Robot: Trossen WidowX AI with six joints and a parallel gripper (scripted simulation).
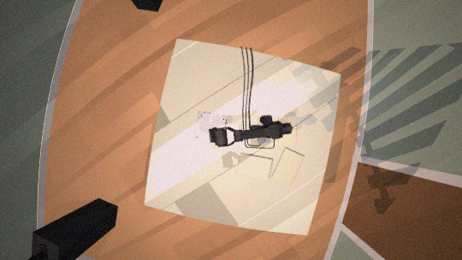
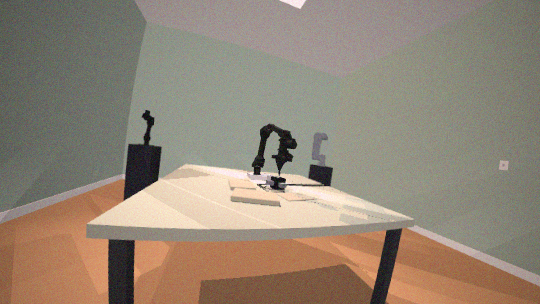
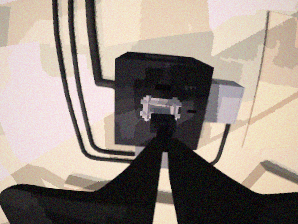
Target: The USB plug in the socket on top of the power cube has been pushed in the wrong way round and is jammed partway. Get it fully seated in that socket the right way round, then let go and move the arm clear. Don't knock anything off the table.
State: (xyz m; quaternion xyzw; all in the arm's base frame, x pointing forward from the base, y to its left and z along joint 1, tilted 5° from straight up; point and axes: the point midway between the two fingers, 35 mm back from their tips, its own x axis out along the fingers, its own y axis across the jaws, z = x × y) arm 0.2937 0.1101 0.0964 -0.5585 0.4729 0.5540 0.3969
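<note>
Now: gripper tip 2 cm above the USB plug.
</note>
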